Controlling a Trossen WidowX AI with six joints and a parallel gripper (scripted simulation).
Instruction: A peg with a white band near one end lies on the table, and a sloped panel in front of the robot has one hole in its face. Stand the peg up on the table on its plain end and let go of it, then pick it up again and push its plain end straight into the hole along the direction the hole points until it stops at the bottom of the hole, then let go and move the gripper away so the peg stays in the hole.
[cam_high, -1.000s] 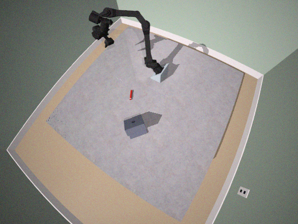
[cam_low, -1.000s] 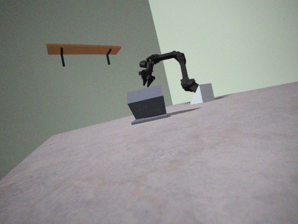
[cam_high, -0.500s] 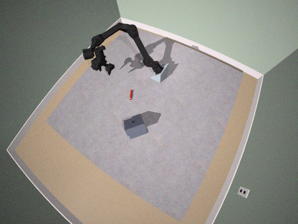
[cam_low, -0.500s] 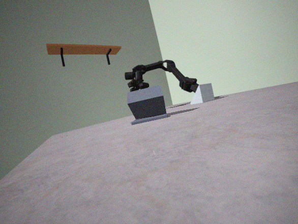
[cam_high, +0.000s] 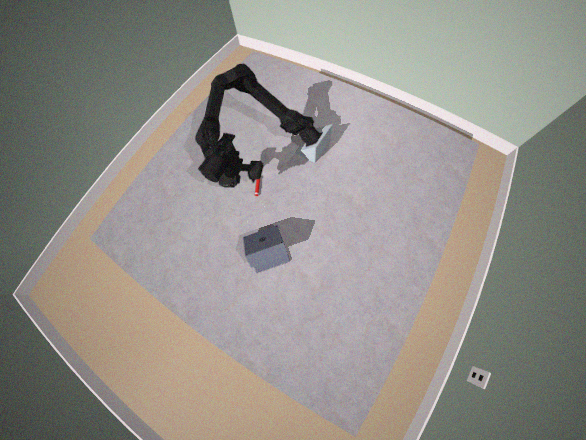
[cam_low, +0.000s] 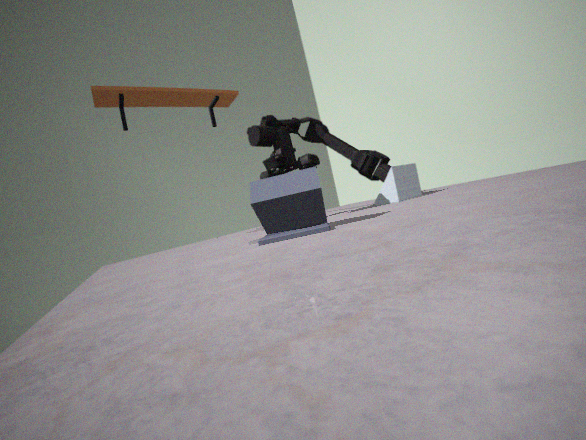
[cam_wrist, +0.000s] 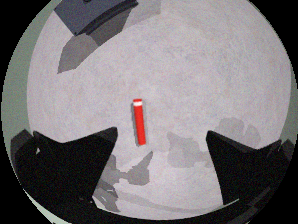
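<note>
Right now my gripper tip is 80 mm above the red peg, 40 mm to the right of it and 20 mm past it. Also, from my gripper tip: sloped panel: 190 mm to the left, 170 mm ahead, 20 mm below.
</note>
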